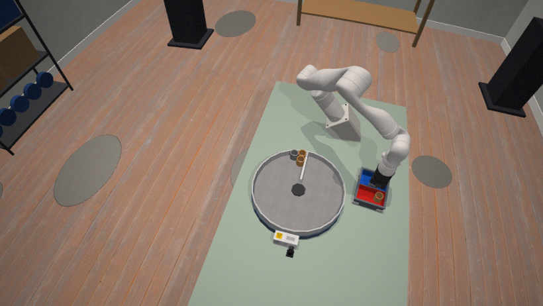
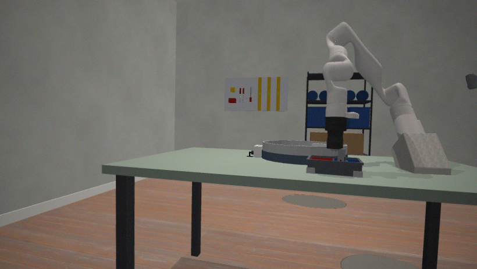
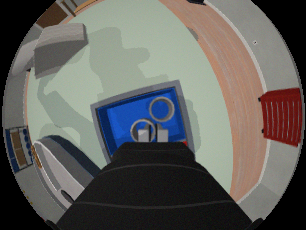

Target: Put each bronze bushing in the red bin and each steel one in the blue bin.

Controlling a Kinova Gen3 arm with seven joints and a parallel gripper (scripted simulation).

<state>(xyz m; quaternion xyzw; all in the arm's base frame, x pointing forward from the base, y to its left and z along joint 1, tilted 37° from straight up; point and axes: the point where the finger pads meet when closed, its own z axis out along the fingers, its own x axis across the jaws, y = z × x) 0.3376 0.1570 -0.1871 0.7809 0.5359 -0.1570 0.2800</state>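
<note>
My gripper is now 2 cm to the left of the two-part bin, 2 cm short of it and 2 cm above it. Also, from my hand: grey turntable: 36 cm to the right, 12 cm ahead, 1 cm above.
</note>
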